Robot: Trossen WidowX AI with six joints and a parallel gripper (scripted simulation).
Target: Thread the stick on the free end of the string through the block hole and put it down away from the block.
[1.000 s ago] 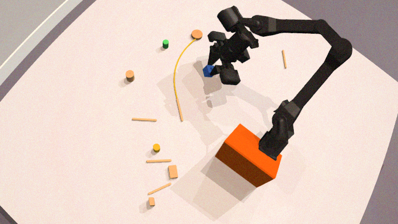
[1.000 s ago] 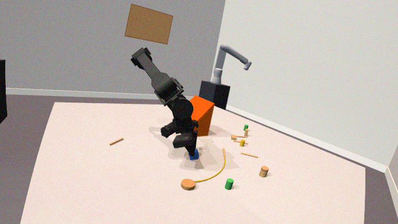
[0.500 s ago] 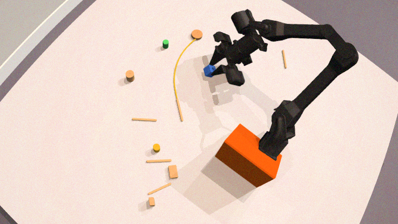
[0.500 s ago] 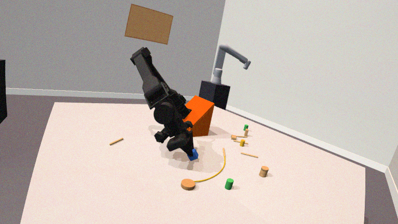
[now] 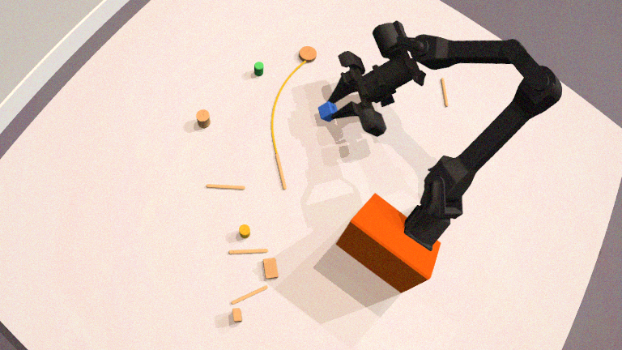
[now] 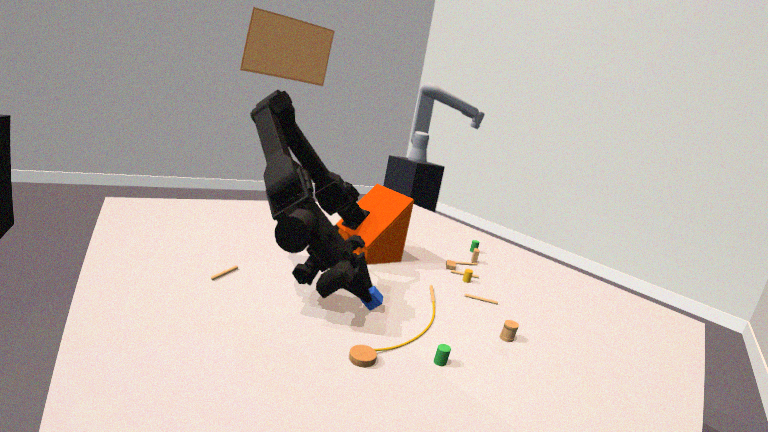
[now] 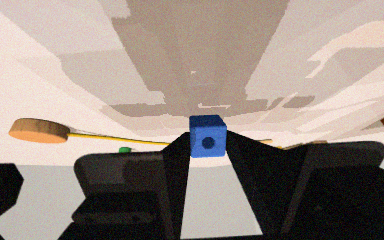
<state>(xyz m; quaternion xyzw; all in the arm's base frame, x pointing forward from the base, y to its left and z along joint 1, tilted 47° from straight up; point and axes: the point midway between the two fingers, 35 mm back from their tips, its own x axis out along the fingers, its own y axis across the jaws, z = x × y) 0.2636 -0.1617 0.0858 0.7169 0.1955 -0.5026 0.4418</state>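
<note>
My gripper tip is right at the blue block. From my gripper tip the other things lie so: round wooden button (120 mm ahead, 110 mm to the right, 20 mm below); then thin wooden stick (150 mm to the left, 20 mm below, 20 mm ahead); then green cylinder (190 mm ahead, 10 mm below).
</note>
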